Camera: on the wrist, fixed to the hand. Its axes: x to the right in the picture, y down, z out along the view.
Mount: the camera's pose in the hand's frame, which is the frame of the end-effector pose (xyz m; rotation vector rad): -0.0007 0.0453 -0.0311 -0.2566 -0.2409 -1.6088
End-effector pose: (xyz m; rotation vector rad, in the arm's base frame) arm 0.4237 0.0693 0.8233 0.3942 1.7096 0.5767
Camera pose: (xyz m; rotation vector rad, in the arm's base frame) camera 0.3913 0.1009 0.8544 -1.0199 1.1882 -0.4404
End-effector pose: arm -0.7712 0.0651 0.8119 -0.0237 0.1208 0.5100
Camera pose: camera -0.7973 0.1027 0.7815 -0.2832 -0.2117 -1.0828
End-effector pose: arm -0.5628 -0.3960 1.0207 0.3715 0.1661 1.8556
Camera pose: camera -0.6139 -0.4086 1.0049 0.1523 0.0182 0.2291
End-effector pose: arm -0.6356 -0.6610 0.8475 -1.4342 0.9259 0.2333
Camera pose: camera -0.6779 -0.6807 0.8185 -1.9083 -0.6249 -0.6868
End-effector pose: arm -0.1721 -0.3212 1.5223 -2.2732 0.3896 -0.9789
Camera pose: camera -0.1964 -0.3687 1.5090 2.2214 1.4717 1.0626
